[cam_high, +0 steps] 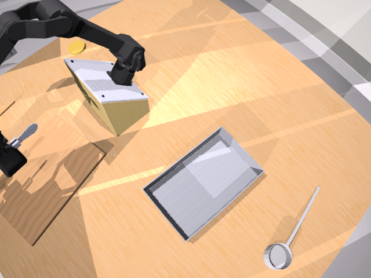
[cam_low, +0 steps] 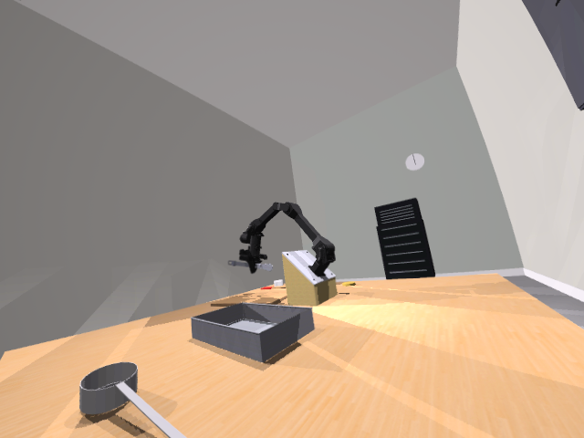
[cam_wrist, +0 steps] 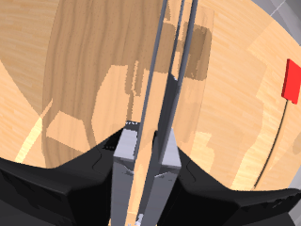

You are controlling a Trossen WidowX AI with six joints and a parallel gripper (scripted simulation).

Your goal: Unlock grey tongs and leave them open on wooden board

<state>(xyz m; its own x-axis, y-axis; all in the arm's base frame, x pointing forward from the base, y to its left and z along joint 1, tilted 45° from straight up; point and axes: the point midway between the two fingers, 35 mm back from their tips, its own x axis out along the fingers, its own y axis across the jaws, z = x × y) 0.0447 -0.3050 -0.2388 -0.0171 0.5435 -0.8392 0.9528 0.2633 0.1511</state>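
Right now the wooden board is 13 cm below my gripper tip, 3 cm to the left of it and 3 cm ahead of it. From my gripper tip the other things lie so: white object: 36 cm behind, 18 cm to the right, 12 cm below; then yellow disc: 37 cm behind, 36 cm to the left, 12 cm below; then yellow lock piece: 7 cm to the right, 6 cm above, 2 cm ahead.
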